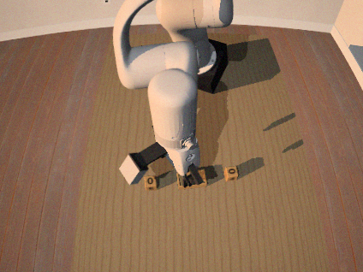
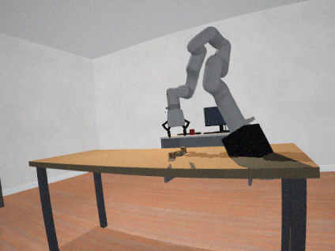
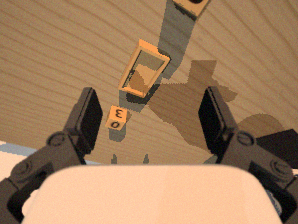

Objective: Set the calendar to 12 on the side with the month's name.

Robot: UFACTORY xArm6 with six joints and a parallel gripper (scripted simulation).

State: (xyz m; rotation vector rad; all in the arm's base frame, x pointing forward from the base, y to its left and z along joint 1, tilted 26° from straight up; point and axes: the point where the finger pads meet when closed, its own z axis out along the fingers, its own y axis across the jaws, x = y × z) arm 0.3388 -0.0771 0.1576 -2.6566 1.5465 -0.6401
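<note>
Right now the number cube is 1 cm behind my hand, 14 cm to the left of it and 10 cm below it. The rest, counted from my hand: tray: 1 cm behind, 4 cm to the left, 10 cm below.
</note>
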